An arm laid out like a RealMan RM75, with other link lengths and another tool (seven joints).
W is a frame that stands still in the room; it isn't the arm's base.
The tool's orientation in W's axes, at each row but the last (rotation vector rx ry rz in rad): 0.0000, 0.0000, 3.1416; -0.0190, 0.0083, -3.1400; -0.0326, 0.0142, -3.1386; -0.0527, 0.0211, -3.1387; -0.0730, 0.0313, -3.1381; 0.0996, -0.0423, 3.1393; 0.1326, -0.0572, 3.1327; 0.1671, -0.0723, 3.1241
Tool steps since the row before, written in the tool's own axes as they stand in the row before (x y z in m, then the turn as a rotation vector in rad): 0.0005, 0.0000, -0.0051, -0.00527, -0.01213, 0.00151; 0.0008, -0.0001, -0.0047, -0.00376, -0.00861, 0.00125; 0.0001, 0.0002, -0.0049, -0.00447, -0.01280, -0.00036; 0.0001, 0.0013, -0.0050, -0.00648, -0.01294, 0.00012; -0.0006, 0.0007, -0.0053, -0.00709, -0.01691, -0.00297; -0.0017, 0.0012, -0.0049, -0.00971, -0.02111, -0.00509; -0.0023, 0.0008, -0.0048, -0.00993, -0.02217, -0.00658; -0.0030, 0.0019, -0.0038, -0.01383, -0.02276, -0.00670
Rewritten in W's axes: -0.0005, 0.0000, -0.0051, 0.00527, 0.01213, 0.00151; -0.0009, 0.0001, -0.0047, 0.00376, 0.00861, 0.00125; -0.0002, -0.0002, -0.0049, 0.00443, 0.01282, -0.00034; -0.0003, -0.0012, -0.0050, 0.00645, 0.01295, 0.00008; 0.0004, -0.0006, -0.0053, 0.00691, 0.01699, -0.00296; 0.0014, -0.0011, -0.0050, 0.00939, 0.02124, -0.00513; 0.0019, -0.0006, -0.0050, 0.00950, 0.02236, -0.00659; 0.0026, -0.0017, -0.0042, 0.01337, 0.02291, -0.00710
